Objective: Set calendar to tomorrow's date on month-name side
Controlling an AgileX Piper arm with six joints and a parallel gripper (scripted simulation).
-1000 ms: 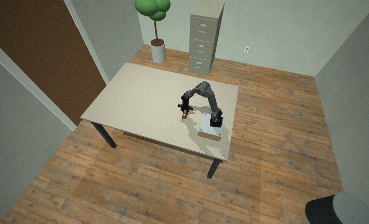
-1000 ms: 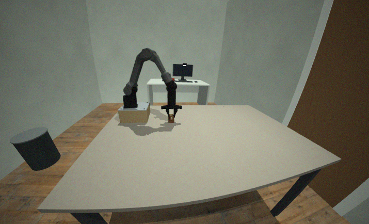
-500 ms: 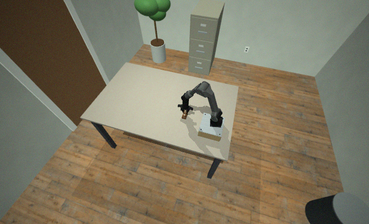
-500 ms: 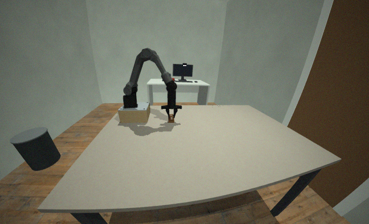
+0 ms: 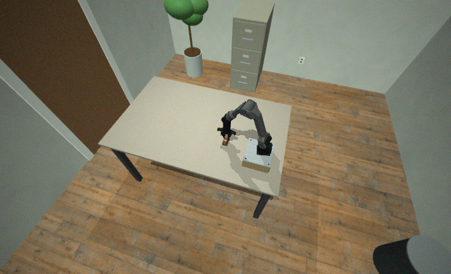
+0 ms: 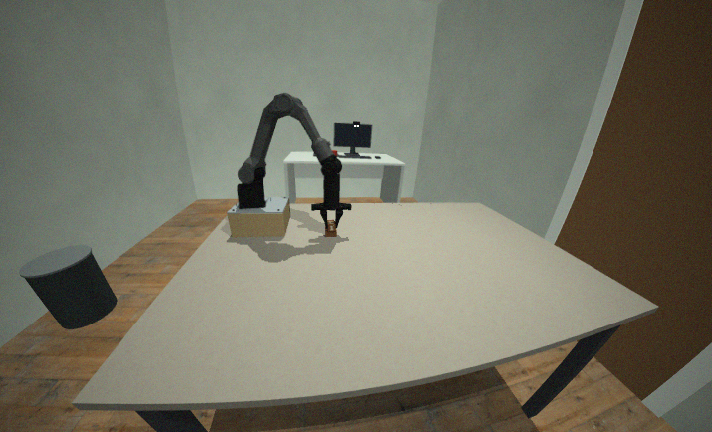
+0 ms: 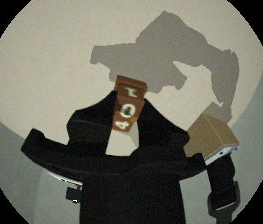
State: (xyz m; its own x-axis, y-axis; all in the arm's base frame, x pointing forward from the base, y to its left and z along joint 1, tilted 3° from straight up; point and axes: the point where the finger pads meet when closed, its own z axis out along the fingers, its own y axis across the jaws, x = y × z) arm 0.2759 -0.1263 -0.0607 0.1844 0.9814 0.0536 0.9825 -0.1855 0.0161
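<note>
Right now the wooden digit cube is right at my hand. The rest, counted from my hand: brown tray 2 cm to the left, 3 cm below.
</note>
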